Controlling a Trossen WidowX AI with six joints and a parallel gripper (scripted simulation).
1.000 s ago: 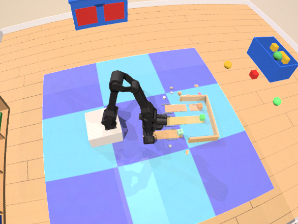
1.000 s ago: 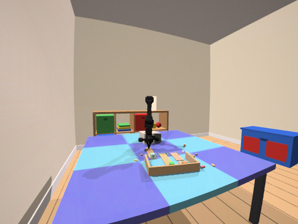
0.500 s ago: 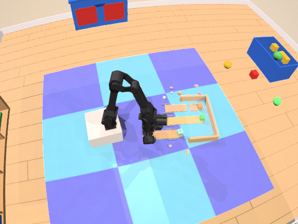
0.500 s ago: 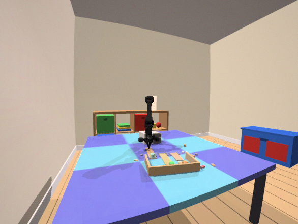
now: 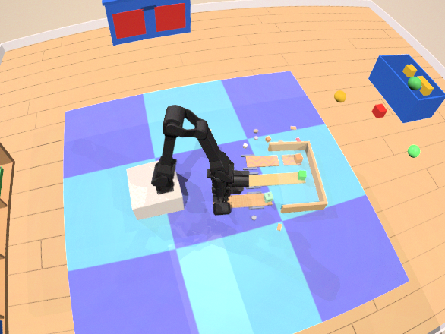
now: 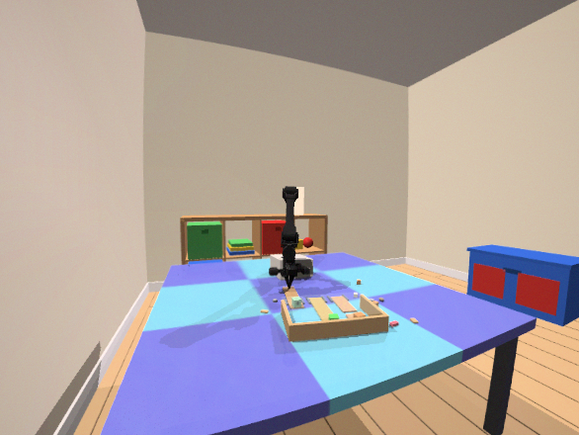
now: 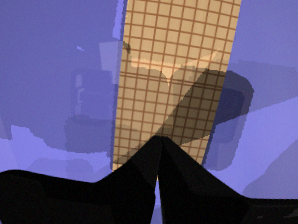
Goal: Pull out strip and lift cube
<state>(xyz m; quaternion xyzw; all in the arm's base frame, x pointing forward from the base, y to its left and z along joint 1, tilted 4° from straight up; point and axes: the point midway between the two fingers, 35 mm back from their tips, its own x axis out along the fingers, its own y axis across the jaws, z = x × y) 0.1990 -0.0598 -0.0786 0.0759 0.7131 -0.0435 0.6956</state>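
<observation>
Now: the pale green labelled cube 19 cm ahead of my gripper tip, 4 cm to the right of it and 2 cm above it.
</observation>
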